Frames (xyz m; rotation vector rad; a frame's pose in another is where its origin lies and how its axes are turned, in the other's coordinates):
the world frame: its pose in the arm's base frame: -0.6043 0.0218 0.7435 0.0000 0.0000 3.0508
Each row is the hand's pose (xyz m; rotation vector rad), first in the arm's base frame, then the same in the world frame.
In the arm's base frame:
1: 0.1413 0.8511 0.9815 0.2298 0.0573 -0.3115
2: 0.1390 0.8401 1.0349 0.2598 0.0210 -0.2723
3: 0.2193 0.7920 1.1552 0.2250 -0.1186 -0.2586
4: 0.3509 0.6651 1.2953 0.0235 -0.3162 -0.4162
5: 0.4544 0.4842 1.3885 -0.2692 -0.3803 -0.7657
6: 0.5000 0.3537 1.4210 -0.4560 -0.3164 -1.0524
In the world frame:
1: -0.6673 -0.8935 0.2380 -0.0988 0.3314 2.9004
2: -0.6660 -0.8823 0.2914 -0.0484 0.3820 2.9349
3: -0.7504 -0.8417 0.4117 0.1607 0.3415 2.9497
4: -0.8929 -0.7273 0.5518 0.4442 0.0534 2.7810
5: -1.0124 -0.5565 0.6450 0.4961 -0.3184 2.4000
6: -1.0697 -0.4307 0.6775 0.3909 -0.5121 2.0941

